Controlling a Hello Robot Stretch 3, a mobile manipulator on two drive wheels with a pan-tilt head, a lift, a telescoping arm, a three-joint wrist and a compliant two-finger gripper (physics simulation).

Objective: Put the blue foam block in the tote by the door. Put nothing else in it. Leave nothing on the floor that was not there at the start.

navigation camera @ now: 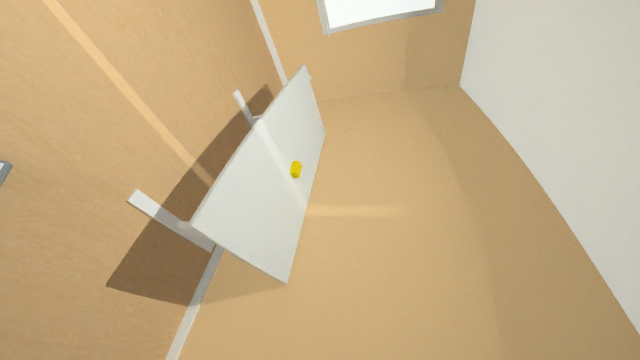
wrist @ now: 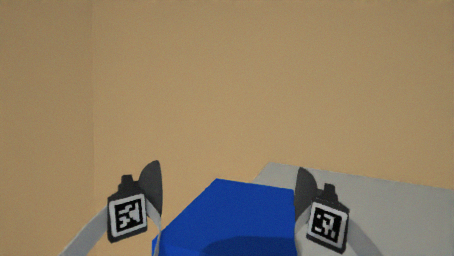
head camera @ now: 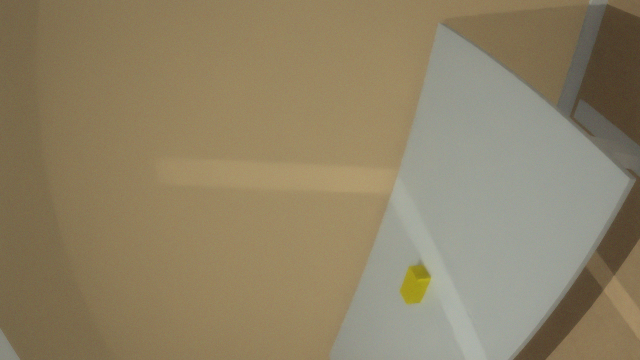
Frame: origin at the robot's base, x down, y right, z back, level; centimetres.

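Seen in the pictures: gripper, fingertip midpoint: (wrist: pixel 227 183).
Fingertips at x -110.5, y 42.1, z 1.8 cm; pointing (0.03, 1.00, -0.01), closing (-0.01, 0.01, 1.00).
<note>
A point is followed by its place in that frame.
A blue foam block (wrist: pixel 235 217) @(x -110.8, y 36.5, z 2.3 cm) fills the lower middle of the wrist view, between the two fingers. My gripper (wrist: pixel 227 183) @(x -110.5, y 42.1, z 1.8 cm) is shut on it, with one fingertip at each side of the block. The block's lower part is cut off by the view's edge. The block and the gripper do not show in the head or navigation views. The tote and the door do not show in these views.
A white table (head camera: pixel 500 150) @(x -72.1, y -10.8, z -77.7 cm) (navigation camera: pixel 240 200) @(x -72.1, y -20.4, z -59.1 cm) stands near a tan wall (head camera: pixel 225 100) @(x -124.8, y -10.3, z -124.7 cm) (navigation camera: pixel 390 260) @(x -132.4, y 0.6, z -120.7 cm). A yellow block (head camera: pixel 415 286) @(x -76.1, y -51.0, z -97.4 cm) (navigation camera: pixel 295 169) @(x -75.7, y -50.7, z -97.3 cm) lies on it. A pale grey surface (wrist: pixel 400 212) @(x -95.1, y 72.4, z 39.9 cm) shows beyond the right finger. The table's legs stick out over the brown floor (navigation camera: pixel 65 250) @(x -0.1, y 11.9, z -30.2 cm).
</note>
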